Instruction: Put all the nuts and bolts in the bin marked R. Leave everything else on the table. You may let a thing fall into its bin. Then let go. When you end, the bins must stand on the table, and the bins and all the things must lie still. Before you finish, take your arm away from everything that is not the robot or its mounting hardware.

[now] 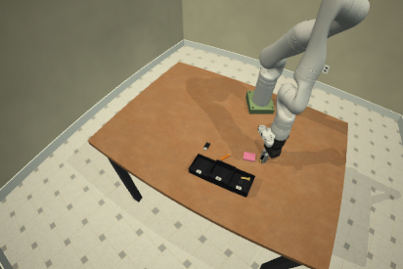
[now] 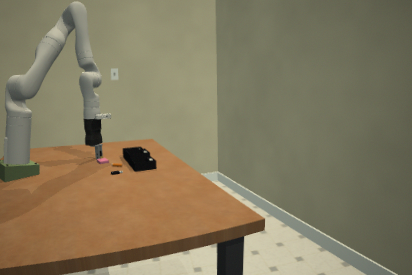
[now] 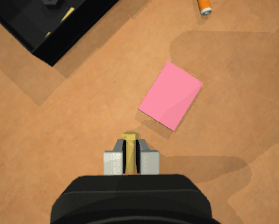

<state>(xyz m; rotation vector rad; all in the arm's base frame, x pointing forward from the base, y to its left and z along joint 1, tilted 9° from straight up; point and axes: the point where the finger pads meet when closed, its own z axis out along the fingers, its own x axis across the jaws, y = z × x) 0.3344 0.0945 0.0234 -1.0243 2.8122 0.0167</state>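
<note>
Now: the pink eraser 10 mm ahead of my hand, 60 mm to the right of it and 10 mm below it. From my hand the other things lie so: dark hex nut: 140 mm ahead, 60 mm to the right, 10 mm below; then orange marker: 50 mm ahead, 160 mm to the right, 10 mm below; then black bin tray: 140 mm ahead, 140 mm to the right.
</note>
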